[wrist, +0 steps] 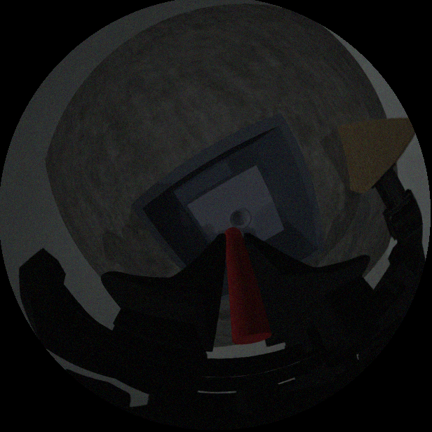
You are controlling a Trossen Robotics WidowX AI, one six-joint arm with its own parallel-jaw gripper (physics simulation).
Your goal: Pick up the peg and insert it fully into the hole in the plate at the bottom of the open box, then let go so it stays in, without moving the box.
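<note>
My gripper (233,238) is shut on the red peg (245,295), which runs lengthwise between the two dark fingers. The peg's far tip shows just past the fingertips. The dark blue open box (302,180) is in the middle of the wrist view, with the fingertips over its near part. The pale plate (240,187) lies at its bottom. The round hole (240,218) in the plate shows just above the peg's tip in the view. The height of the tip above the plate is hard to tell. The fingers hide the box's near side.
A yellow-brown block (372,150) is at the right, beyond the box, with a dark jointed part (395,200) against it. The grey mottled table top (165,100) surrounds the box. The picture is dim.
</note>
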